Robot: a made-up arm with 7 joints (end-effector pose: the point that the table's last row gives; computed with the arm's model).
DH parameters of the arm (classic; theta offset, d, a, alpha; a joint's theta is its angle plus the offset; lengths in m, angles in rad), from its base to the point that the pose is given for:
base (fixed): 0 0.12 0 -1.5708
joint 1: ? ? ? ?
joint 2: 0 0.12 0.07 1.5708
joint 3: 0 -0.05 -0.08 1.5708
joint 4: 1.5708 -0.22 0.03 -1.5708
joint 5: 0 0.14 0.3 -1.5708
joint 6: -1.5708 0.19 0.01 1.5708
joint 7: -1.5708 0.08 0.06 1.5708
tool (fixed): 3.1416 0.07 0 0
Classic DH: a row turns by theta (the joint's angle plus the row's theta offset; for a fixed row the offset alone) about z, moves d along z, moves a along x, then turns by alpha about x.
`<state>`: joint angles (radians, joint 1 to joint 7).
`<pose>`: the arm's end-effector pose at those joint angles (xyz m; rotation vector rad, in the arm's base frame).
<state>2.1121 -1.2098 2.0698 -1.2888 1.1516 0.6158 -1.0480</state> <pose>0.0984 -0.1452 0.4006 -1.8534 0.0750 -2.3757</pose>
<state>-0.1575 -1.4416 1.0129 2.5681 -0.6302 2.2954 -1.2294</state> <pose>0.0699 -0.1659 0.7104 -0.4715 1.5271 -2.3603</pose>
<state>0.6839 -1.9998 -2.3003 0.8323 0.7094 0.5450 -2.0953</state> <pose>-0.1141 0.7362 0.1519 -1.0231 0.2748 1.0425</pose>
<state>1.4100 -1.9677 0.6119 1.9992 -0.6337 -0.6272 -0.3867</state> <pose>0.4147 -0.1584 0.1388 1.0326 0.2065 -0.7352</pose>
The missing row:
joint 1: -1.5708 0.08 0.07 -1.5708
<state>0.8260 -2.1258 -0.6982 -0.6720 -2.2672 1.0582 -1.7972</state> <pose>0.1109 -0.1214 0.0432 0.9299 -0.7930 -0.4804</pose>
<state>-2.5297 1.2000 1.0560 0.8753 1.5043 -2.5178 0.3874</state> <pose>-0.0998 0.4996 0.5333 -1.5308 -0.4462 -1.7975</pose>
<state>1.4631 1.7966 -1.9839 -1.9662 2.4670 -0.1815 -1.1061</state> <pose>0.1306 -0.3129 -0.2153 -2.7815 -0.4292 -0.0781</pose>
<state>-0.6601 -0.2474 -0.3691 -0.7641 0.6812 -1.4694 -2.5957</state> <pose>0.4018 0.1602 0.7566 0.6072 1.9784 -0.9858</pose>
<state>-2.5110 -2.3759 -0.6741 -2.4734 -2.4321 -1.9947 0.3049</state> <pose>-0.1168 -0.0850 0.1563 1.0646 0.8819 -0.6158</pose>
